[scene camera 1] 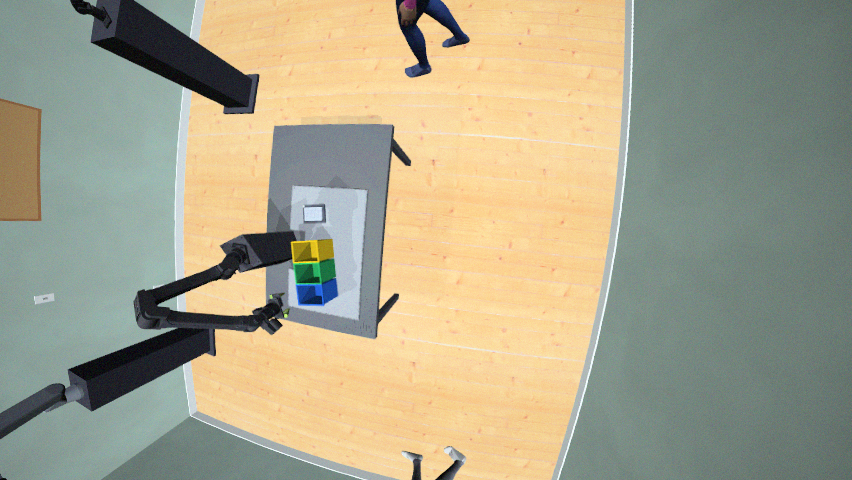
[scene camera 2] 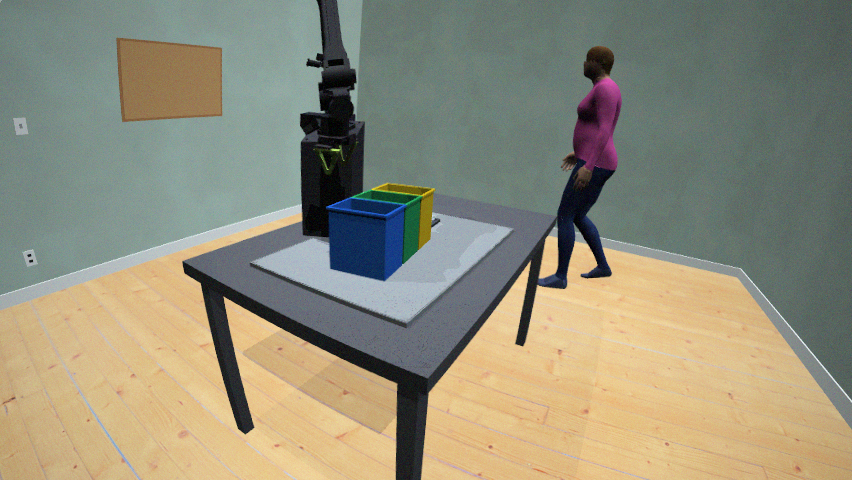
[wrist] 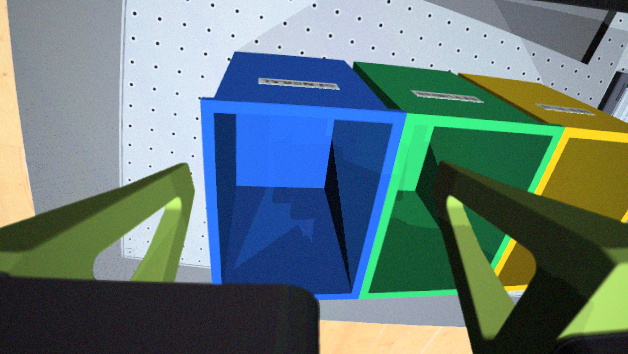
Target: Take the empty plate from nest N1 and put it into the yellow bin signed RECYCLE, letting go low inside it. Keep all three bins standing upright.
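Places are measured from the arm's base along level axes (x back, y left, z down), in millimetres.
Pixels of known places: gripper, fingertip midpoint: (scene camera 1: 286, 300) (scene camera 2: 336, 170) (wrist: 313, 175); arm's base, link origin: (scene camera 1: 241, 253).
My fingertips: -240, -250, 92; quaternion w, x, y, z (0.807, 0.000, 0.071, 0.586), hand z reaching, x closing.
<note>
Ahead of a thing's pixels: the offset from my fingertips to its top centre, as dx, dy, dz. Level surfaces: height alone.
The yellow bin {-39, +281, +91} (scene camera 1: 324, 249) (scene camera 2: 425, 215) (wrist: 530, 93) stands upright at the far end of the row of three, touching the green bin {-65, +154, +91} (scene camera 1: 327, 271) (scene camera 2: 411, 229) (wrist: 395, 78). The blue bin {-90, +26, +91} (scene camera 1: 330, 291) (scene camera 2: 363, 244) (wrist: 300, 66) stands upright at the near end. A small dark frame {+37, +502, +256} (scene camera 1: 304, 214) (scene camera 2: 435, 222) (wrist: 612, 95) with a pale rectangle inside lies beyond the yellow bin; its label and whether that rectangle is the plate cannot be told. My gripper (scene camera 1: 282, 304) (scene camera 2: 338, 166) (wrist: 313, 175) is open and empty, above and beside the blue bin.
The bins stand on a pale perforated board {dz +271} (scene camera 1: 348, 238) (scene camera 2: 476, 238) (wrist: 165, 65) on the grey table {dz +284} (scene camera 1: 327, 149) (scene camera 2: 417, 351) (wrist: 65, 90). My black pedestal (scene camera 1: 276, 248) (scene camera 2: 315, 196) stands against the table beside the bins. A person in pink (scene camera 2: 602, 125) stands past the table's far end.
</note>
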